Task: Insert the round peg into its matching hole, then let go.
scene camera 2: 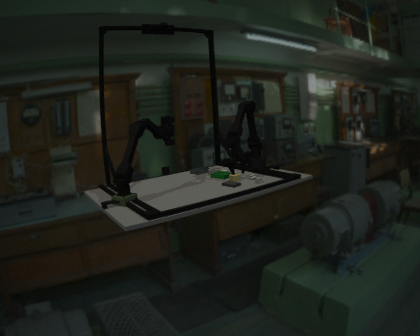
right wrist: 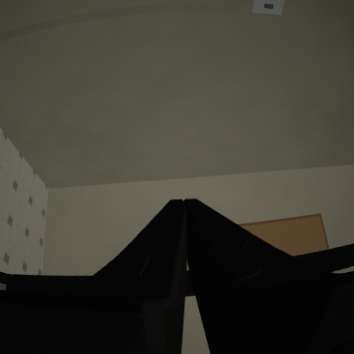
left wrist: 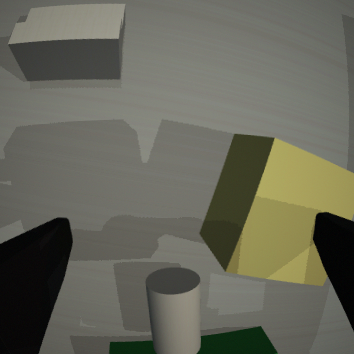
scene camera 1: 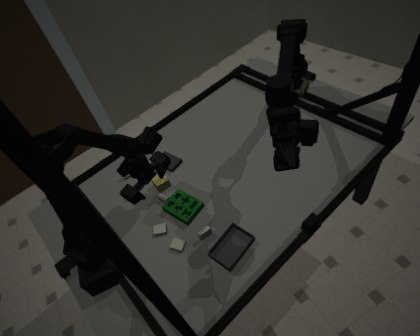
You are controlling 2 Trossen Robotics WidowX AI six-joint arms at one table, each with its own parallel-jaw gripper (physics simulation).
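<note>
The round peg (scene camera 1: 163, 197) (left wrist: 175, 317), a pale cylinder, appears to lie on its side on the table, one end close to the edge of the green board (scene camera 1: 176, 216) (scene camera 2: 219, 175) (left wrist: 235, 341). It is outside the board's holes. My left gripper (scene camera 1: 152, 186) (left wrist: 196, 229) is open with nothing between its fingers. It hangs above the table by the peg and a yellow block (scene camera 1: 161, 183) (scene camera 2: 234, 177) (left wrist: 295, 200). In the left wrist view the peg shows low between the fingers. My right gripper (scene camera 1: 286, 165) (right wrist: 182, 211) is shut and empty, high over the table, far from the board.
The yellow block stands close to the peg. Pale blocks (scene camera 1: 159, 229) (scene camera 1: 177, 245) (scene camera 1: 205, 232) lie below the board in scene camera 1, and another (left wrist: 70, 50) shows in the left wrist view. A dark tray (scene camera 1: 243, 231) and a dark flat piece (scene camera 1: 172, 161) also rest there.
</note>
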